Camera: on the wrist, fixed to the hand. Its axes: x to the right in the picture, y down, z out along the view.
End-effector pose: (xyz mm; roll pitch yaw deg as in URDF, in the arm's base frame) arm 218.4 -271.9 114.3 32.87 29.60 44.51
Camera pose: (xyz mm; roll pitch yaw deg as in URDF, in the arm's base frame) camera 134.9 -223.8 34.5 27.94 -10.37 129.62
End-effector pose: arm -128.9 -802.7 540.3 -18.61 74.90 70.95
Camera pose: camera -160.4 -913.6 491.6 76.35 8.75 -159.79
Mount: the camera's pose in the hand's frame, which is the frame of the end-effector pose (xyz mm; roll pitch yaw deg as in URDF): 17.0 33.4 -119.4 -1.65 21.45 90.99
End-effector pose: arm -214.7 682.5 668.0 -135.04 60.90 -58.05
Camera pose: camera -273.8 573.2 682.8 114.95 10.36 -169.29
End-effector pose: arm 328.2 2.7 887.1 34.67 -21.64 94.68
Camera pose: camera 229.5 39.8 819.8 -24.37 -11.92 -169.50
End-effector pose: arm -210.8 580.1 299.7 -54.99 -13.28 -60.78
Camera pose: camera -260.6 508.1 210.3 -45.24 71.75 -12.32
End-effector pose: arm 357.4 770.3 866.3 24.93 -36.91 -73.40
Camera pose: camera 454.7 726.1 801.2 -39.00 -2.23 19.43
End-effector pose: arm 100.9 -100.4 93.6 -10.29 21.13 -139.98
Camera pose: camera 130.3 -90.8 -27.7 22.90 29.00 -36.45
